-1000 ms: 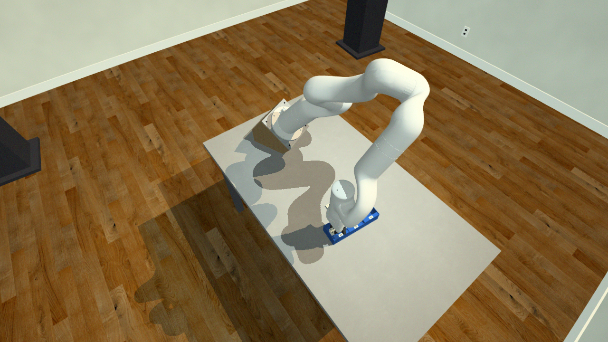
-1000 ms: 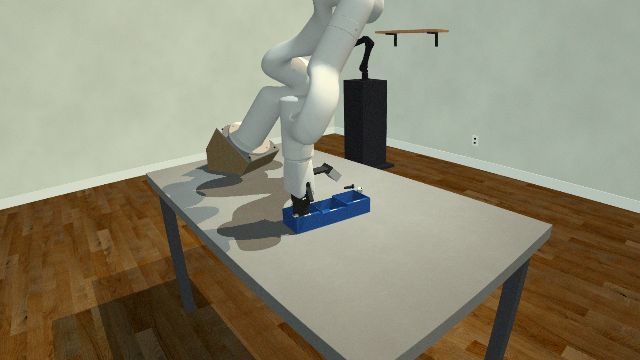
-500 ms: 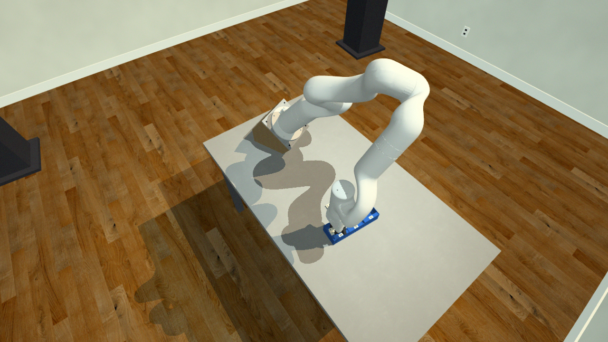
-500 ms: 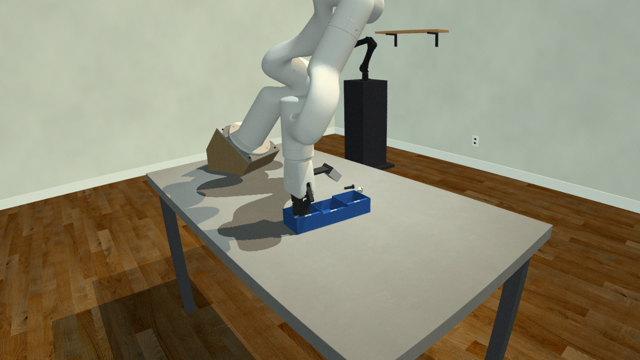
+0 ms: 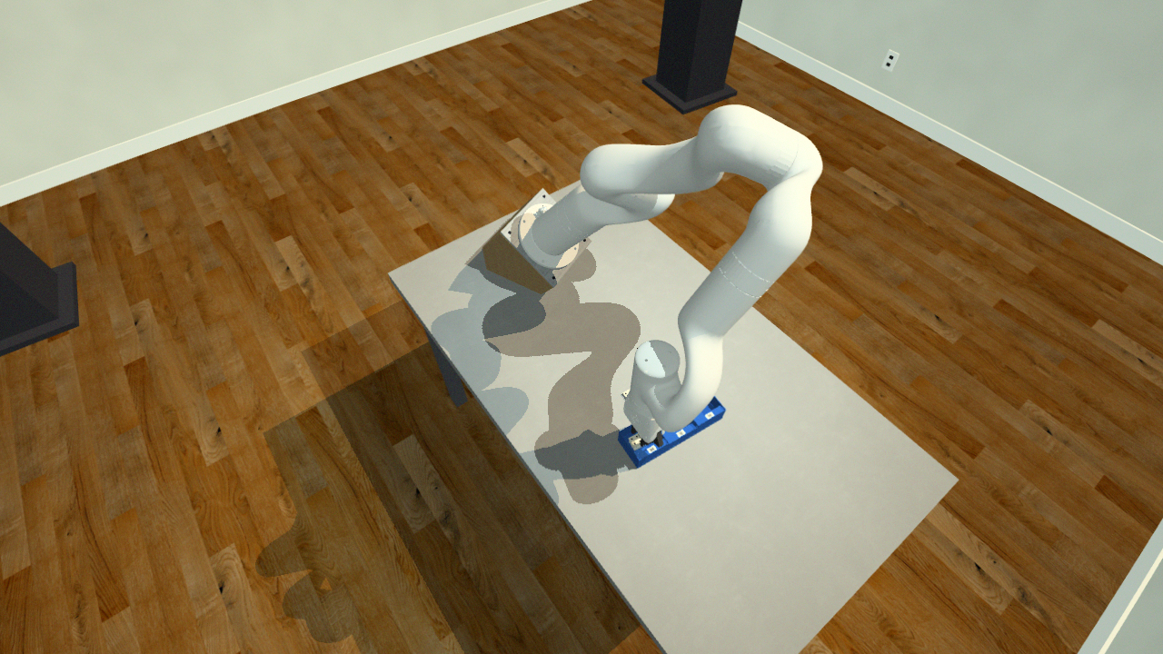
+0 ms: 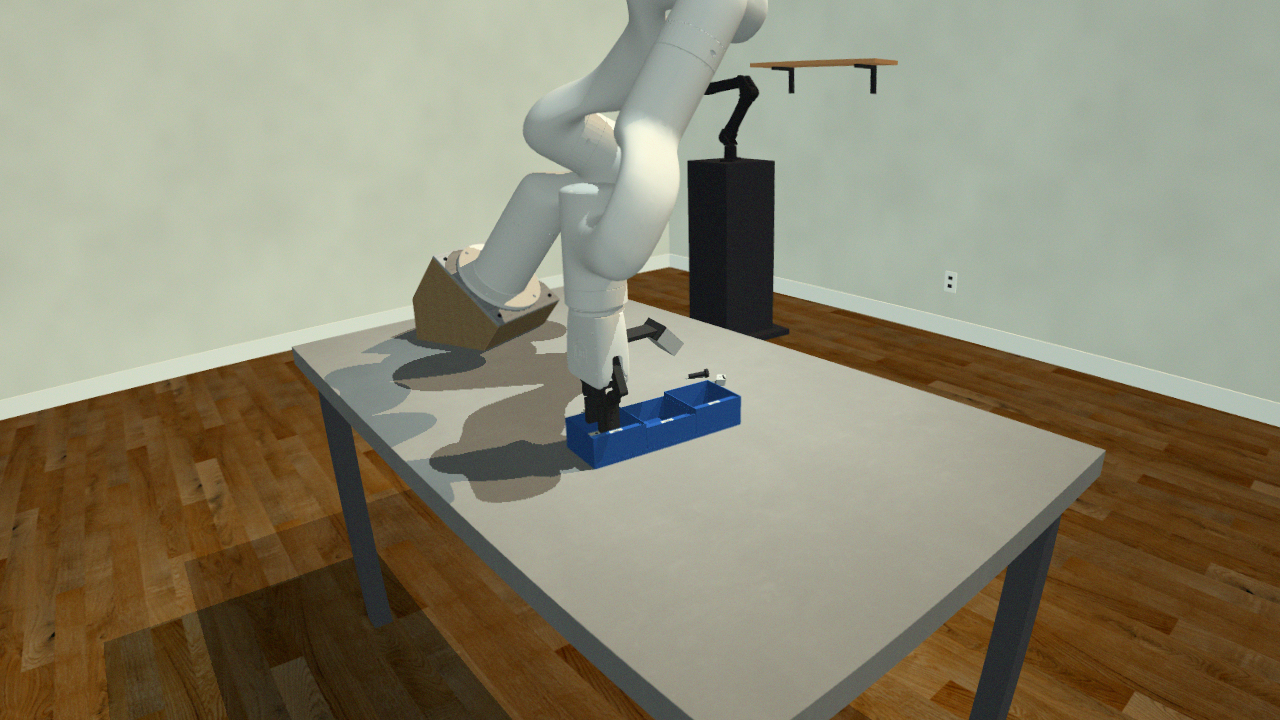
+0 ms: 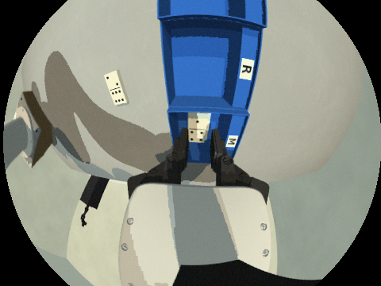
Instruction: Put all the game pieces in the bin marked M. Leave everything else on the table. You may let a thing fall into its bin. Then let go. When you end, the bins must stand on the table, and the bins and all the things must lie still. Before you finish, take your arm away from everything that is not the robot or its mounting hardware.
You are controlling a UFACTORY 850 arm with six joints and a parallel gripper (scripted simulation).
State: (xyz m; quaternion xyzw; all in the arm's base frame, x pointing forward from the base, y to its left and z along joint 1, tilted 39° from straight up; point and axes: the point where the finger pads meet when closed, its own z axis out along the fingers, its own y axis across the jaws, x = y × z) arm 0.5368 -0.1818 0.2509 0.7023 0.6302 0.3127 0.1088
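My hand is 4 cm above the white domino. From my hand the other things lie so: blue three-part bin: 1 cm ahead, 8 cm to the left, 3 cm below; then white part: 10 cm behind, 29 cm to the left, 5 cm below; then black bolt: 14 cm behind, 28 cm to the left, 5 cm below.
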